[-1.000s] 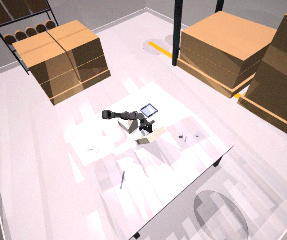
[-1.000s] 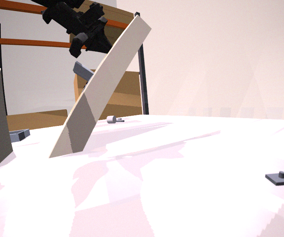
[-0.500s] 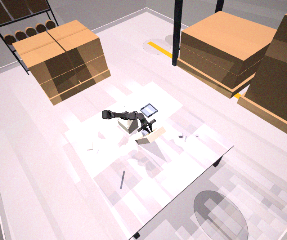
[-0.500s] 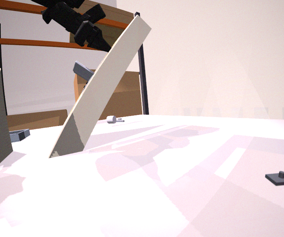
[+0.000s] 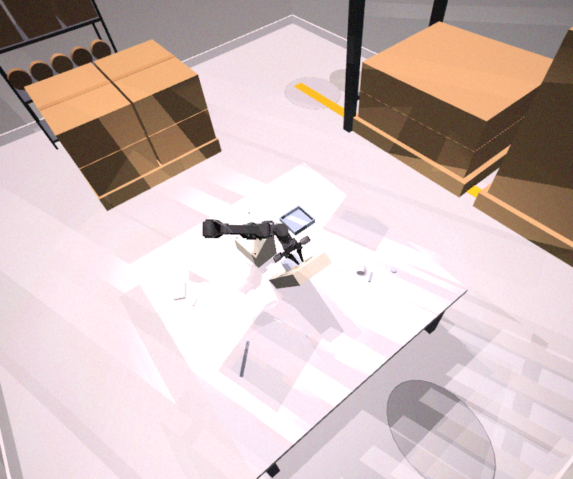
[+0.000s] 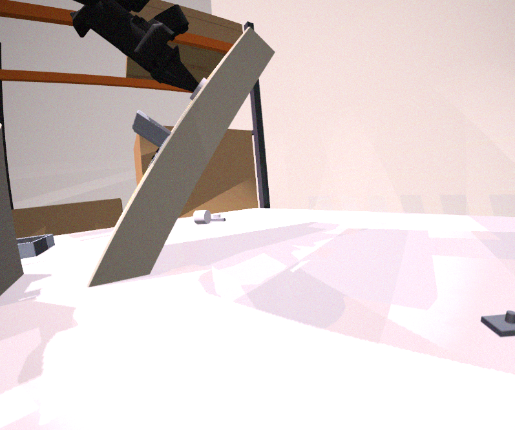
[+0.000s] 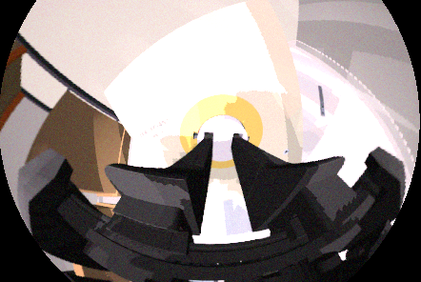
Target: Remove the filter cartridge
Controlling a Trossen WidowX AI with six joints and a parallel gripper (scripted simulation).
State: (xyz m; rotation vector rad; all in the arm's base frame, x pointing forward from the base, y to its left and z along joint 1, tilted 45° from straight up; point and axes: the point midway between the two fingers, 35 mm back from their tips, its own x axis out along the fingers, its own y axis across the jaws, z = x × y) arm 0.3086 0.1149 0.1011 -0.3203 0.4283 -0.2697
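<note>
The tray lies 42 cm behind my gripper tip, 27 cm to the left of it and 27 cm below it. The rest, counted from my gripper tip: small disc 46 cm to the left, 27 cm below, 18 cm ahead; filter cartridge 1 cm below, 1 cm ahead.
</note>
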